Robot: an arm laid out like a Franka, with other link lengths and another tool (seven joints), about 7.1 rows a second.
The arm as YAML. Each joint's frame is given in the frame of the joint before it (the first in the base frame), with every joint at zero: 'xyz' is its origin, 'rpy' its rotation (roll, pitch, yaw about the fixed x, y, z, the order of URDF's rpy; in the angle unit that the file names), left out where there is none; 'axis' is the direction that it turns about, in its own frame. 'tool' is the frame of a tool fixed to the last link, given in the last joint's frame.
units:
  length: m
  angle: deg
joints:
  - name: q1
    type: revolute
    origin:
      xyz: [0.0, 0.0, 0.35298]
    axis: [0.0, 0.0, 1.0]
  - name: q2
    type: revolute
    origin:
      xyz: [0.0, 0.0, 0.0]
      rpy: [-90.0, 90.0, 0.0]
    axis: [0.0, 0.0, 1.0]
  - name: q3
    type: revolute
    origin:
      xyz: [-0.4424, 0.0, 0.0]
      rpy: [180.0, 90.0, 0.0]
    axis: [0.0, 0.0, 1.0]
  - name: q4
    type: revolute
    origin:
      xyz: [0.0, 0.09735, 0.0]
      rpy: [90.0, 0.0, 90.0]
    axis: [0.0, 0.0, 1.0]
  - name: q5
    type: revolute
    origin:
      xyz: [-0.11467, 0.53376, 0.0]
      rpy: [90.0, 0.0, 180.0]
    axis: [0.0, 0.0, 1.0]
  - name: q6
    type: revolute
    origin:
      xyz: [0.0, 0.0, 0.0]
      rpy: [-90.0, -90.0, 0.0]
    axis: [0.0, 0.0, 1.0]
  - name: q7
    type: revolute
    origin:
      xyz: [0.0, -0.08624, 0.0]
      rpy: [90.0, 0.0, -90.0]
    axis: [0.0, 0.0, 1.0]
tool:
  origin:
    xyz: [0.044, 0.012, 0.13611]
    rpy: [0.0, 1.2, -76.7]
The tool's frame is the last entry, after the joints.
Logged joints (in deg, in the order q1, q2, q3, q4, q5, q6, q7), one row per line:
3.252, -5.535, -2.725, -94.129, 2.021, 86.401, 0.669
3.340, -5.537, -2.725, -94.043, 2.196, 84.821, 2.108
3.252, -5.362, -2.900, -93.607, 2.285, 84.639, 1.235
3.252, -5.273, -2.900, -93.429, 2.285, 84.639, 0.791
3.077, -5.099, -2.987, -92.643, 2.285, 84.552, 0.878
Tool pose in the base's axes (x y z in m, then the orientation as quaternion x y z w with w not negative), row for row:
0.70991, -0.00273, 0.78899, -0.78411, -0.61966, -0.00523, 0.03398
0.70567, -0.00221, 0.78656, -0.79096, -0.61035, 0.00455, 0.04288
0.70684, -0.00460, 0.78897, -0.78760, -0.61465, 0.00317, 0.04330
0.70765, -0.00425, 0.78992, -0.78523, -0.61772, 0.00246, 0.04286
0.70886, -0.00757, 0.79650, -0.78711, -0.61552, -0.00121, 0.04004
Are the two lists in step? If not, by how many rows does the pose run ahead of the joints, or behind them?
They are in step.
